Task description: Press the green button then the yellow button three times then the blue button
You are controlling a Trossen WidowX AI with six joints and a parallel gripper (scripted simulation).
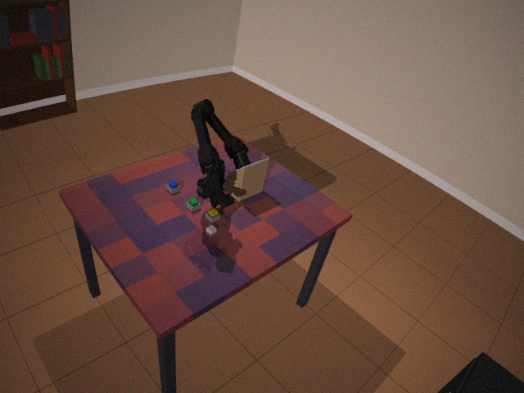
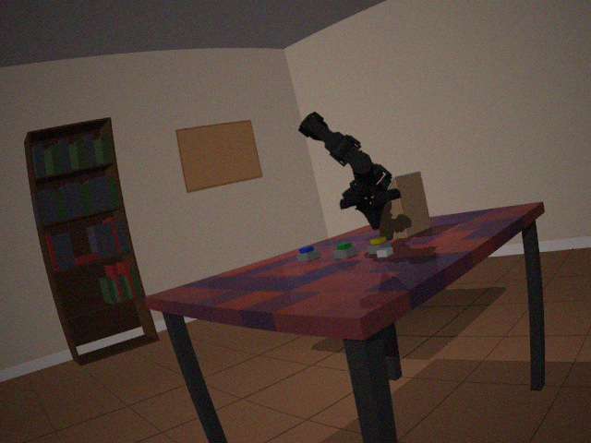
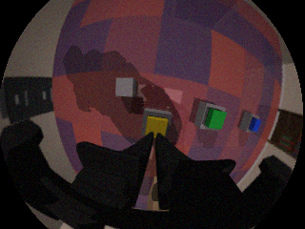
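The yellow button lies 3 cm below my gripper tip. Round my gripper tip: blue button 26 cm to the right, 6 cm ahead, 3 cm below; green button 10 cm to the right, 4 cm ahead, 3 cm below; small white block 7 cm to the left, 5 cm below, 5 cm ahead.
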